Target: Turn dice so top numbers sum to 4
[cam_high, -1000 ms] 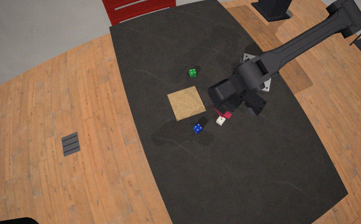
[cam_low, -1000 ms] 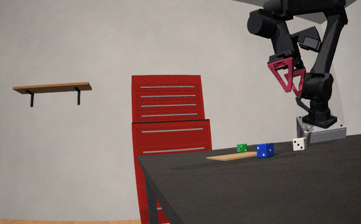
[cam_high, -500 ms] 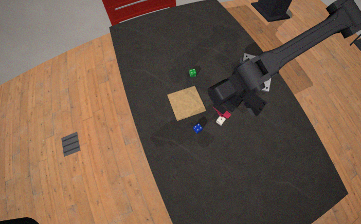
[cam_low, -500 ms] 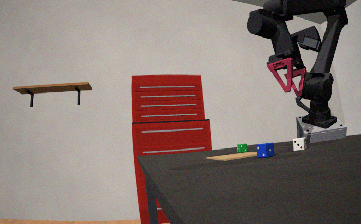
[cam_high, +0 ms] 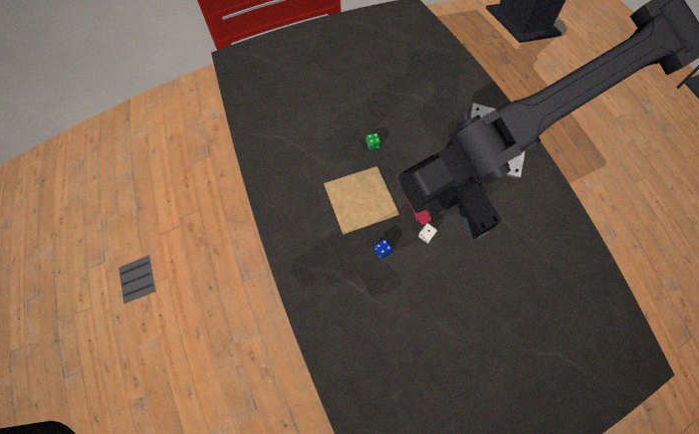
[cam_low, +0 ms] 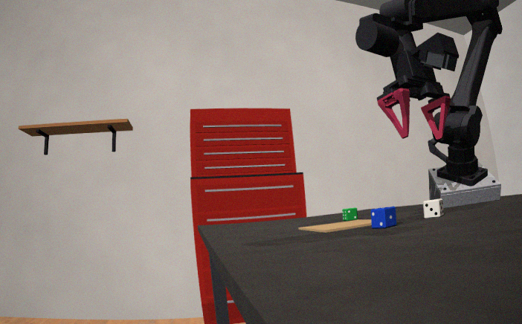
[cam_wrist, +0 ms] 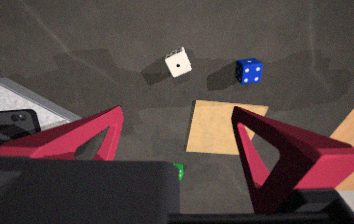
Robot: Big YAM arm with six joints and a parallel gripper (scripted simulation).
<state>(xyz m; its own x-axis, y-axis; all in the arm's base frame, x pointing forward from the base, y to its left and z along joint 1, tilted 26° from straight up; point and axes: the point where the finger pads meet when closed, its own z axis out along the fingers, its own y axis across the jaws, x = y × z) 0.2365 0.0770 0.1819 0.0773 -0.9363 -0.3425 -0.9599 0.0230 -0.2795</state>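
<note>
My hand is 13 cm above the white die. Also, from my hand: blue die 13 cm below, 11 cm ahead; then green die 27 cm to the right, 13 cm below, 2 cm ahead; then tan mat 14 cm to the right, 14 cm below, 11 cm ahead.
</note>
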